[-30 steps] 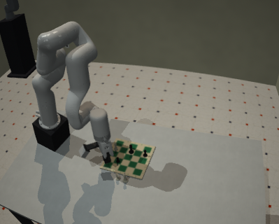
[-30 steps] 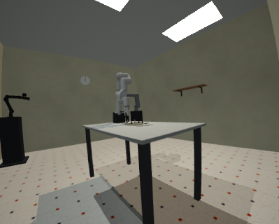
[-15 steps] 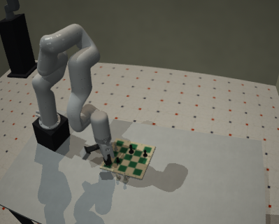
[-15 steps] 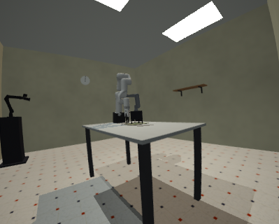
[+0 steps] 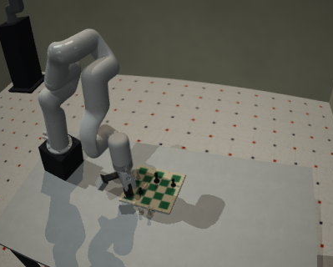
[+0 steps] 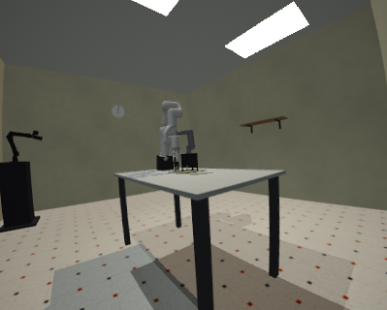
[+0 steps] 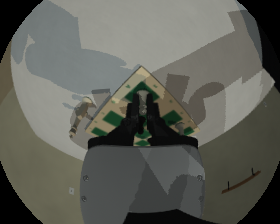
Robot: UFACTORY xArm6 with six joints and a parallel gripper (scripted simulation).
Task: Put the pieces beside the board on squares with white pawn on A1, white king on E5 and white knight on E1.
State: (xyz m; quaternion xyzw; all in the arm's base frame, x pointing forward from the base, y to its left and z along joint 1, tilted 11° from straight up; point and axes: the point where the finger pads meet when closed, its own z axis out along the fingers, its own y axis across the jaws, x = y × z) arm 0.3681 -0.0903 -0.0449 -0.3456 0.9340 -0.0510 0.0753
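My gripper is now 80 mm short of the chessboard, 70 mm to the right of it and 30 mm above it.
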